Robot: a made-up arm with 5 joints. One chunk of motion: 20 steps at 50 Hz.
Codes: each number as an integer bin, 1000 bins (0 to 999) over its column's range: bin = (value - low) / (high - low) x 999, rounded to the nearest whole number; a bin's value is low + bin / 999 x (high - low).
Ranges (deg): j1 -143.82..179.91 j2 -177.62..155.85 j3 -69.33..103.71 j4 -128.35..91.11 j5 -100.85..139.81
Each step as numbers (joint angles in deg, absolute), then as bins.
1 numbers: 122.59 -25.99 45.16 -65.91 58.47
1 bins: 822 454 661 284 661
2 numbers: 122.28 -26.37 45.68 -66.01 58.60
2 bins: 821 453 664 284 662
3 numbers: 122.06 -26.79 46.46 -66.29 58.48
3 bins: 820 452 668 283 661
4 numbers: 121.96 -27.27 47.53 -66.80 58.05
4 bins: 820 450 675 280 660
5 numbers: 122.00 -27.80 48.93 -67.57 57.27
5 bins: 820 449 683 277 656
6 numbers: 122.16 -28.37 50.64 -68.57 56.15
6 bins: 821 447 693 272 652
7 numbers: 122.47 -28.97 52.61 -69.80 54.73
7 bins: 822 445 704 267 646
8 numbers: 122.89 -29.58 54.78 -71.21 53.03
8 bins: 823 443 717 260 639
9 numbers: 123.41 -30.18 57.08 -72.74 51.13
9 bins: 825 442 730 253 631
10 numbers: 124.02 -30.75 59.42 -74.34 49.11
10 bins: 827 440 743 246 622
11 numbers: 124.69 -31.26 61.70 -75.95 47.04
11 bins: 829 438 756 239 614
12 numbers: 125.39 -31.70 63.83 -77.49 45.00
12 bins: 831 437 769 232 605
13 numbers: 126.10 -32.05 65.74 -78.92 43.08
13 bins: 833 436 780 225 597
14 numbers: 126.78 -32.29 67.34 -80.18 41.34
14 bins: 835 435 789 219 590
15 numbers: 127.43 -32.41 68.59 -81.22 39.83
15 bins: 837 435 796 215 584
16 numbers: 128.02 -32.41 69.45 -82.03 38.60
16 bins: 839 435 801 211 579
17 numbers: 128.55 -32.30 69.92 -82.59 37.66
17 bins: 841 435 804 208 575
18 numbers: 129.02 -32.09 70.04 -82.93 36.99
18 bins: 842 436 805 207 572
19 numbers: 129.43 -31.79 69.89 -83.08 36.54
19 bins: 843 437 804 206 570
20 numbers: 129.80 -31.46 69.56 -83.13 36.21
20 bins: 844 438 802 206 569
